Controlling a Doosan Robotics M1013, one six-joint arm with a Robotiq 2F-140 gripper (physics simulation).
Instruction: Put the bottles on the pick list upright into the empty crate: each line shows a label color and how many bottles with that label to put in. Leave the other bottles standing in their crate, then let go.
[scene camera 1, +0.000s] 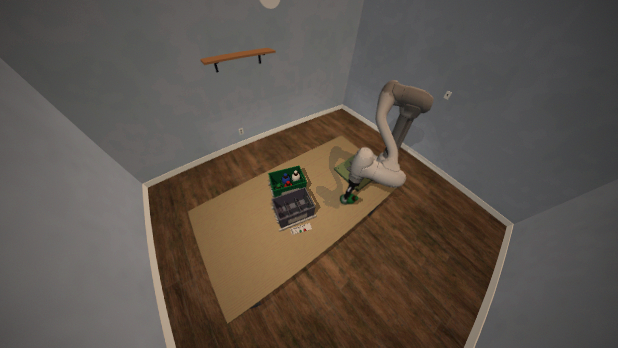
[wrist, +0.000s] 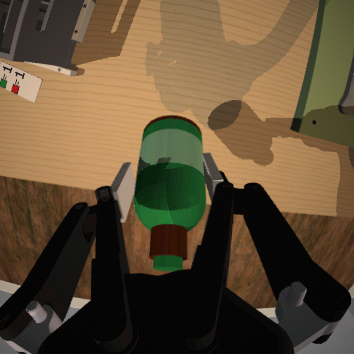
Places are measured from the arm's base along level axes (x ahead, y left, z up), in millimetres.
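Where they show: gripper, fingertip midpoint: (scene camera 1: 347, 197) (wrist: 167, 169).
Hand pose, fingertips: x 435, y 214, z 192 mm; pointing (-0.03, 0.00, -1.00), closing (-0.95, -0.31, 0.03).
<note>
Things, the pixels of their centre, and the offset from my fingertips. Level surfaces: height alone.
- grey crate at the middle of its body: (scene camera 1: 293, 208) dx +331, dy -205, dz -145 mm
- green crate at the middle of its body: (scene camera 1: 287, 183) dx +249, dy -429, dz -145 mm
- white bottle at the middle of its body: (scene camera 1: 295, 177) dx +153, dy -450, dz -147 mm
- blue bottle at the middle of its body: (scene camera 1: 285, 180) dx +241, dy -471, dz -147 mm
- red bottle at the middle of its body: (scene camera 1: 288, 187) dx +262, dy -391, dz -147 mm
- pick list at the middle of its body: (wrist: 8, 77) (scene camera 1: 301, 228) dx +354, dy -60, dz -231 mm
- wooden table top at its surface level: dz -232 mm
My gripper (scene camera 1: 349, 196) (wrist: 167, 169) is shut on a green bottle (scene camera 1: 354, 199) (wrist: 171, 192) with a pale band and a brown collar. It holds the bottle over the table, right of the crates and near the front edge. The grey crate (scene camera 1: 296, 218) (wrist: 50, 37) has dividers, and no bottle shows in it. Behind it the green crate (scene camera 1: 288, 190) holds a white bottle (scene camera 1: 296, 176), a blue bottle (scene camera 1: 285, 178), a red bottle (scene camera 1: 288, 184) and a green bottle (scene camera 1: 279, 186). The pick list (scene camera 1: 301, 229) (wrist: 29, 86) shows a green and a red mark, each with a 1, in the wrist view; its left part is cut off there.
The wooden table top (scene camera 1: 240, 250) (wrist: 75, 140) carries the crates. The green base plate (scene camera 1: 342, 171) (wrist: 325, 75) lies under the arm at the right. The table's front edge runs below the held bottle. A wall shelf (scene camera 1: 238, 56) hangs far behind.
</note>
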